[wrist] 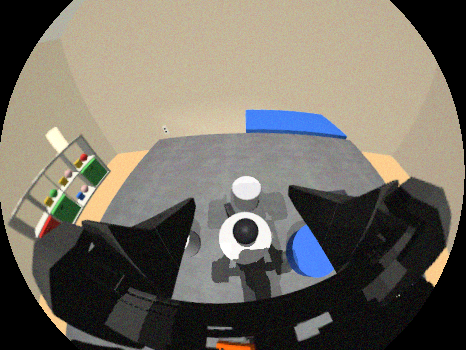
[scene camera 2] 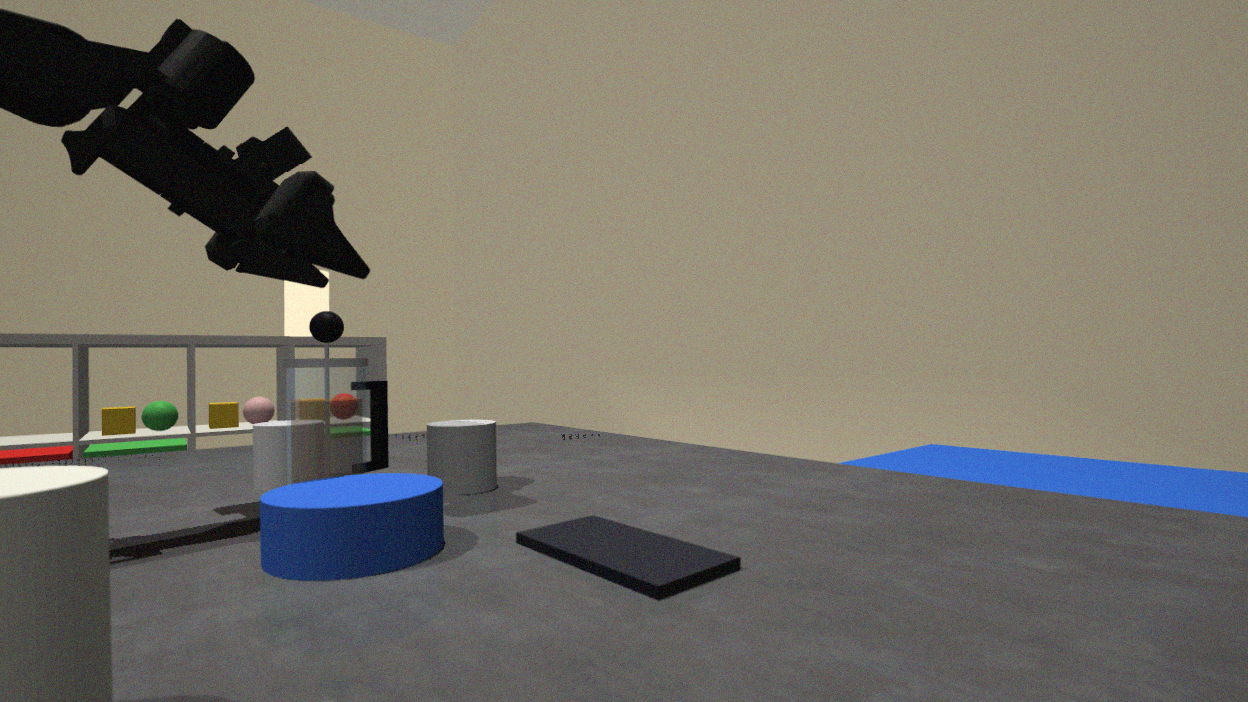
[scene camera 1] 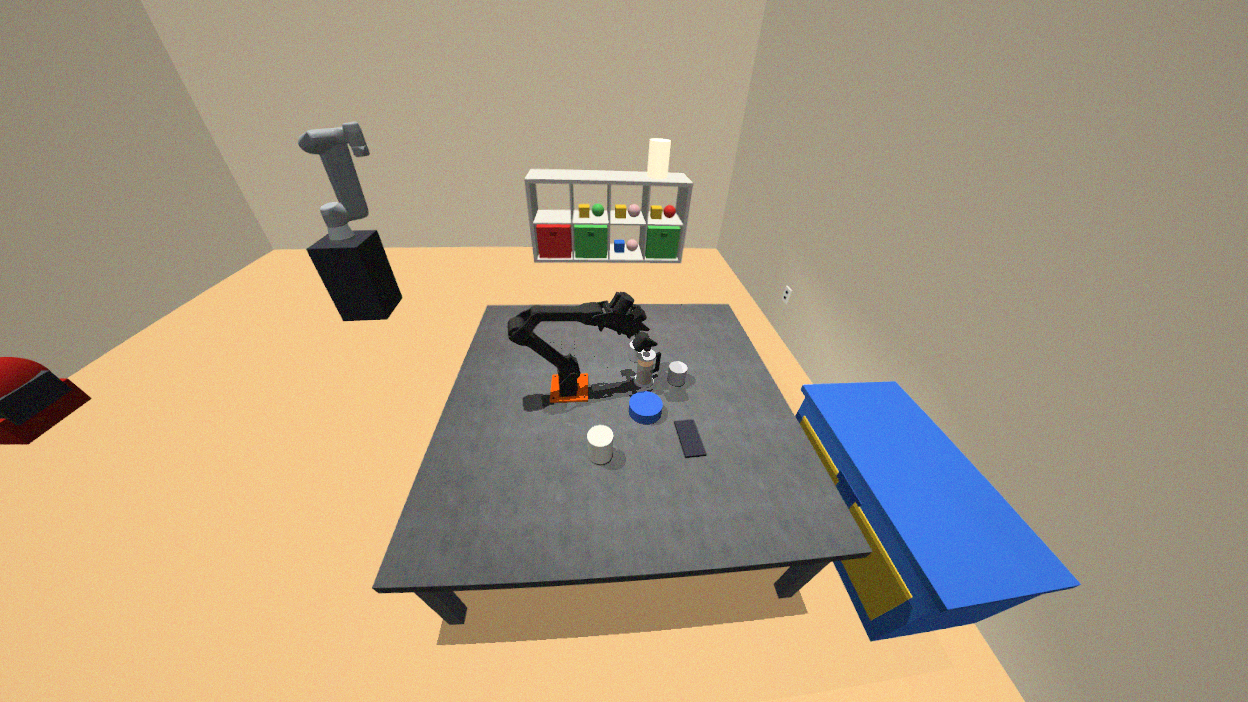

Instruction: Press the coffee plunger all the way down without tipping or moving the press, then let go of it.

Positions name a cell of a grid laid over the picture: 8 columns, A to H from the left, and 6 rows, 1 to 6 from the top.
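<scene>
Open and holding nothing, the gripper (scene camera 2: C3) (wrist: E4) (scene camera 1: E3) is visible along with a coffee press (scene camera 2: C4) (wrist: E5) (scene camera 1: E4). The scene also has a grey cup (scene camera 2: C4), as well as a dark flat slab (scene camera 2: E5) (scene camera 1: E4).
</scene>
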